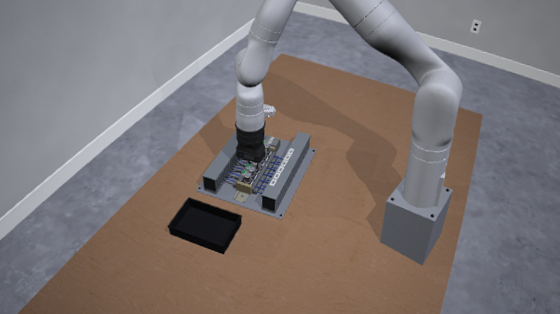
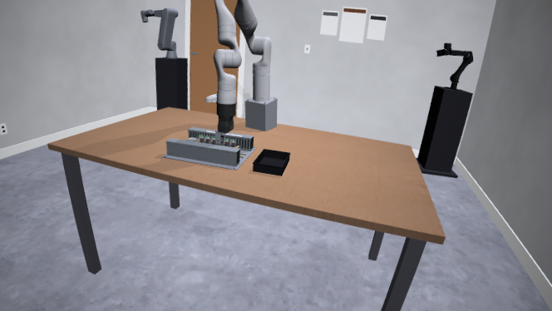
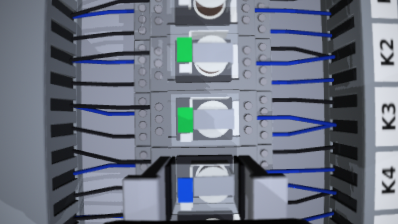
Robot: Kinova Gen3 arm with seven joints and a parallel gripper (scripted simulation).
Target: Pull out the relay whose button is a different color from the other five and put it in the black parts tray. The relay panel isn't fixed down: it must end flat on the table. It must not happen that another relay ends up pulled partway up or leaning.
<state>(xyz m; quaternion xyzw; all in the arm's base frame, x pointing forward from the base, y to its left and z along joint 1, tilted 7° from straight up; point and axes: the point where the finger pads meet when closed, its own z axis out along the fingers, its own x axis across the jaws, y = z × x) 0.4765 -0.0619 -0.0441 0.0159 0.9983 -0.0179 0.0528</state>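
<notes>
My hand is 10 mm above the k4 relay. Also, from my hand: k2 relay (60 mm to the right, 10 mm below); then k3 relay (30 mm to the right, 10 mm below); then grey relay panel (40 mm to the right, 30 mm below).
</notes>
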